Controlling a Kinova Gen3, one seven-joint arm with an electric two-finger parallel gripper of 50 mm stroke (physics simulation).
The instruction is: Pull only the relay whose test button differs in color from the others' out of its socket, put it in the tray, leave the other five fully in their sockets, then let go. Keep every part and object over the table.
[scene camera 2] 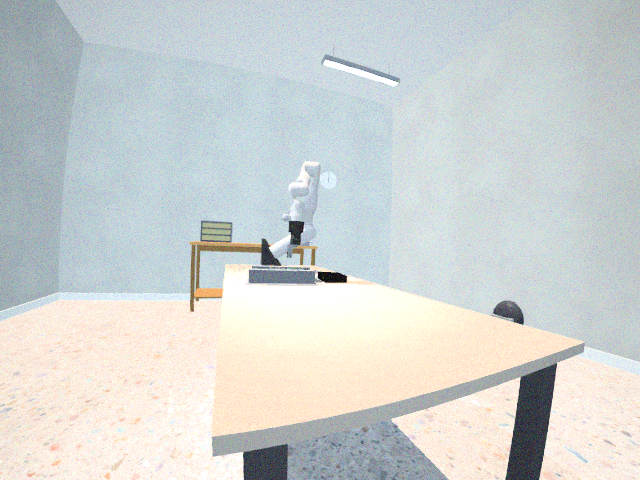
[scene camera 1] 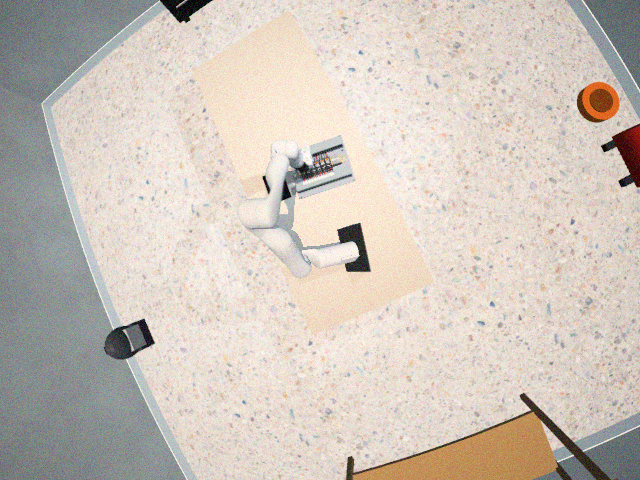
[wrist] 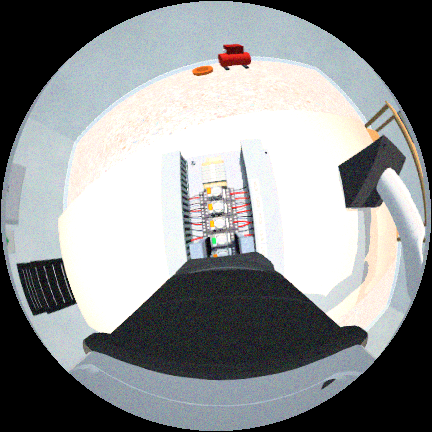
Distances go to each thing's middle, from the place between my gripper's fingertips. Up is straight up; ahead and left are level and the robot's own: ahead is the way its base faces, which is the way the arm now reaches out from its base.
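Scene:
I see the grey panel (wrist: pixel 233 168), and my gripper is 40 mm to the left of it and 110 mm above it.

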